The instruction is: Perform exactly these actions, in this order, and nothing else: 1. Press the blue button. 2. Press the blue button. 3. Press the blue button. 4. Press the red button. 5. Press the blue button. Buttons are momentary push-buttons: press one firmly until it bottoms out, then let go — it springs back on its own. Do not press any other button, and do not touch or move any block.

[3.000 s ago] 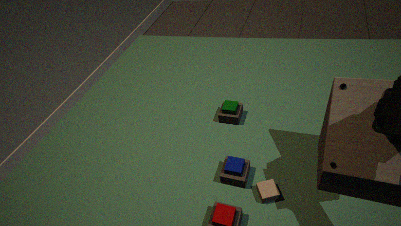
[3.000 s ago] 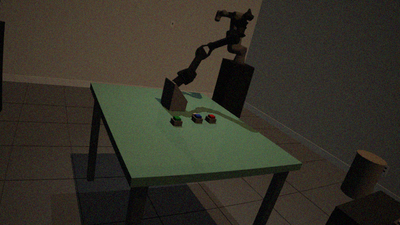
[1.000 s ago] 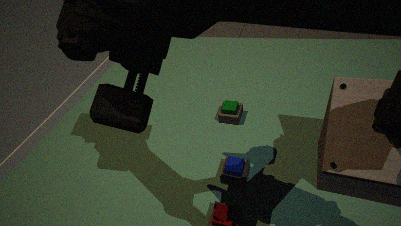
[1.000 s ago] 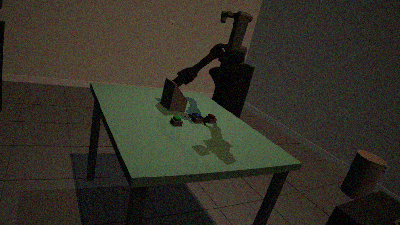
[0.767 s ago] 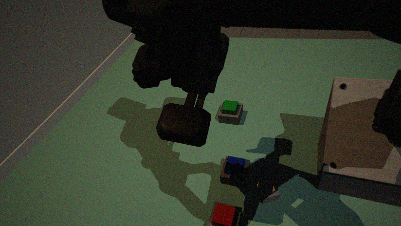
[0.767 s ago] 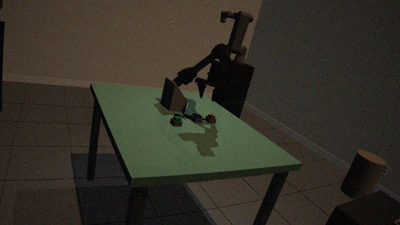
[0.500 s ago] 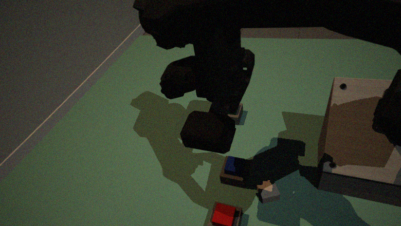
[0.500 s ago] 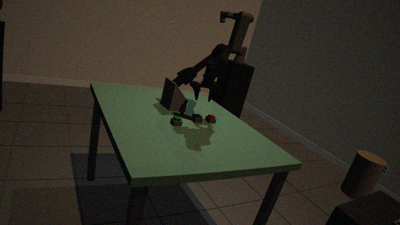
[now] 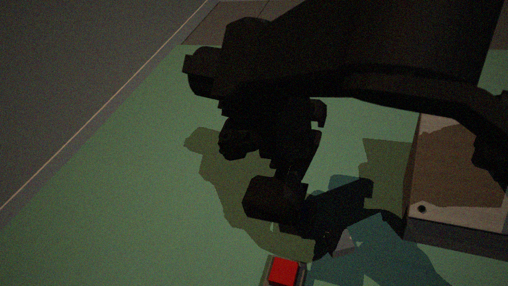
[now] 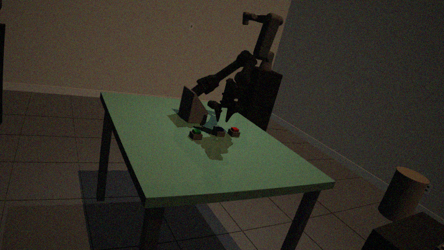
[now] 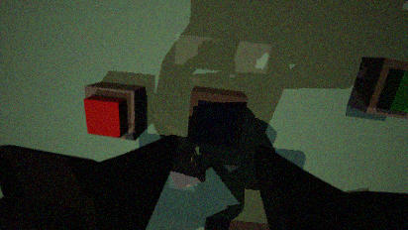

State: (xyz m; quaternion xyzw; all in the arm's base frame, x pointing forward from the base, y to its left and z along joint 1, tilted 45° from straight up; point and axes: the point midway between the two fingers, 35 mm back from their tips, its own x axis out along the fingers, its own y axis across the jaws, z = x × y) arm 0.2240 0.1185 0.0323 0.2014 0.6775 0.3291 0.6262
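Now: the blue button 4 cm below my gripper tip. From my gripper tip the other things lie so: red button: 10 cm to the left, 4 cm below, 2 cm behind; block: 7 cm behind, 6 cm below, 2 cm to the left; green button: 15 cm to the right, 7 cm ahead, 4 cm below.
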